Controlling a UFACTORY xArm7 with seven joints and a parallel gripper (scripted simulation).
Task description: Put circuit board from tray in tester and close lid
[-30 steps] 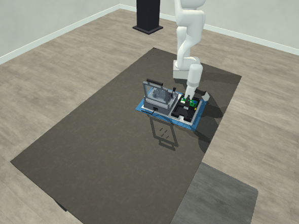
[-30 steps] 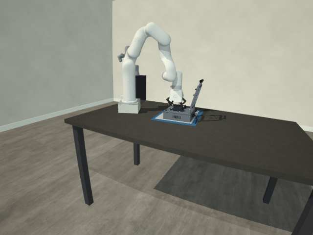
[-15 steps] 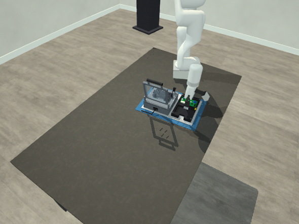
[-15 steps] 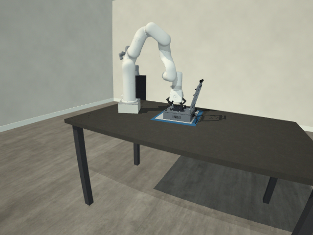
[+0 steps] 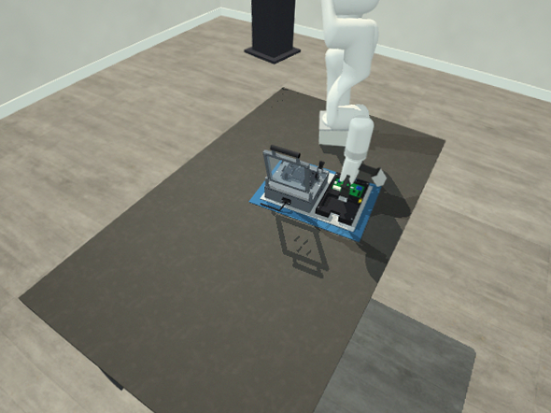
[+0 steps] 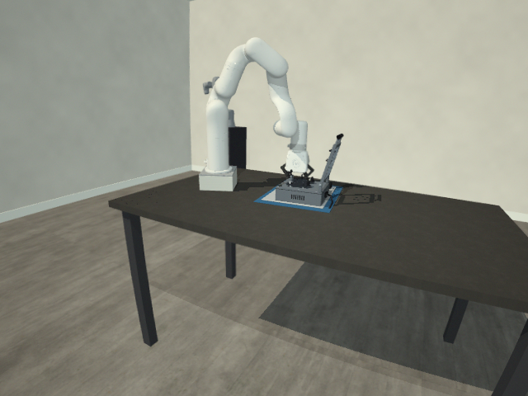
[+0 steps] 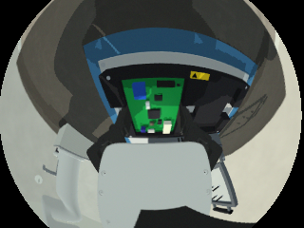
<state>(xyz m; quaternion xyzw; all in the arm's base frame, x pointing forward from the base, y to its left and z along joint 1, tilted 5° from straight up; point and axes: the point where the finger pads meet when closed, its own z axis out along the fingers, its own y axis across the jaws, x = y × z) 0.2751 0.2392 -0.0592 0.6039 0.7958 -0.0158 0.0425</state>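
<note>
The latch hook is 11 cm to the right of my hand, 6 cm above it and 3 cm ahead of it. From my hand the other things lie so: tester plate 14 cm to the right, 11 cm ahead, 5 cm above; then tester 12 cm ahead, 10 cm to the right, 9 cm above; then green circuit board right at my hand.
</note>
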